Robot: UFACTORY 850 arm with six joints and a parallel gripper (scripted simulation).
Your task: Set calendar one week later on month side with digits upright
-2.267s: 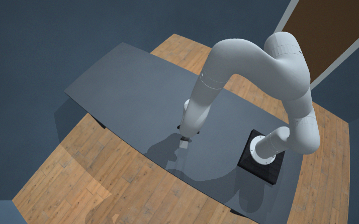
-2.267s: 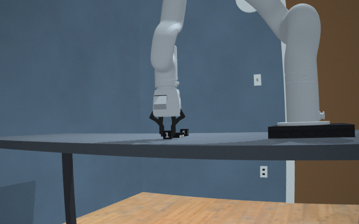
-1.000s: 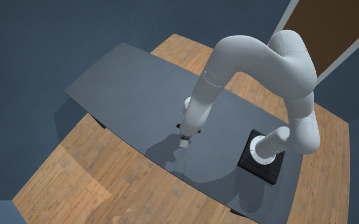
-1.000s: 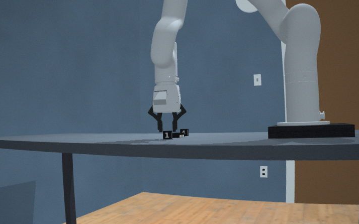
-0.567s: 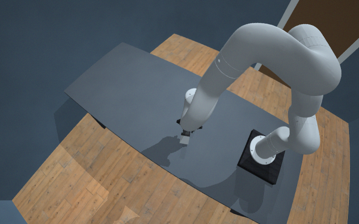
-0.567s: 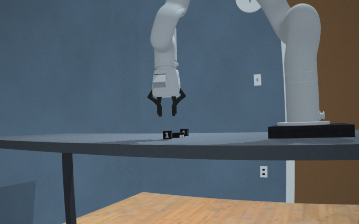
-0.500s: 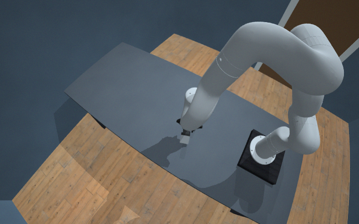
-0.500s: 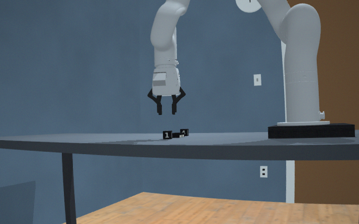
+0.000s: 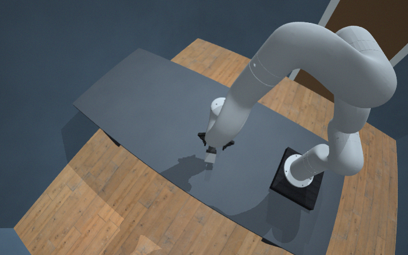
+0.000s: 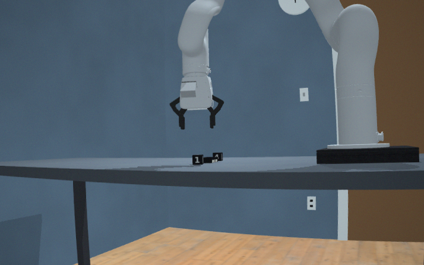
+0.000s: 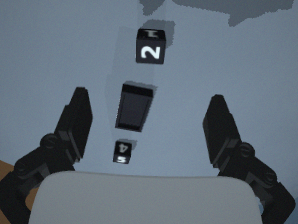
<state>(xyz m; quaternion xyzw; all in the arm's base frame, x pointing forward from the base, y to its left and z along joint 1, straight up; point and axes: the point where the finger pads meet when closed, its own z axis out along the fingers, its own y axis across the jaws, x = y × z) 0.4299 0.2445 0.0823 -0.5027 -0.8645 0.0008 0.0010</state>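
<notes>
My hand is 100 mm above the calendar cube. Also, from my hand: black tray (30 mm ahead, 100 mm to the right, 110 mm below).
</notes>
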